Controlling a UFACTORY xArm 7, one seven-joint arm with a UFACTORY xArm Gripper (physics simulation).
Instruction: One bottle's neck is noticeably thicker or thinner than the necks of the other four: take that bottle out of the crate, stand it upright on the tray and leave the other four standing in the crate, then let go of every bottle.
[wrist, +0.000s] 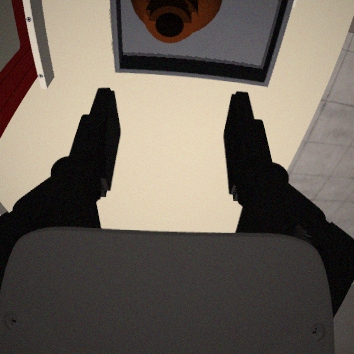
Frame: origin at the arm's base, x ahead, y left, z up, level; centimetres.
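Seen in the pictures: gripper, between the fingertips: (172, 109).
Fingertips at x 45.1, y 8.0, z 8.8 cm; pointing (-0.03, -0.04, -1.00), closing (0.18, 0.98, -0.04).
A point is followed by its place in that frame.
A brown-orange bottle (194, 25) @(x 43.8, y 9.1, z 2.0 cm) stands upright on the grey tray (235, 50) @(x 54.1, y 12.7, z -12.5 cm) at the top of the wrist view; its dark round mouth faces the camera and its upper part is cut off by the frame's top edge. My gripper (172, 109) @(x 45.1, y 8.0, z 8.8 cm) is open and empty, its two black fingers apart over the cream table top, short of the tray's near rim. The fingers do not touch the bottle. A corner of a dark red thing (22, 70) @(x 49.3, y -12.4, z -7.2 cm), possibly the crate, shows at the left edge; the other four bottles do not show.
A pale bar with screws (40, 55) @(x 49.4, y -11.2, z -10.4 cm) stands between the red thing and the tray. The cream table top (170, 150) @(x 72.7, y 1.4, z -13.0 cm) ends on the right, where grey floor tiles (325, 135) show beyond its edge.
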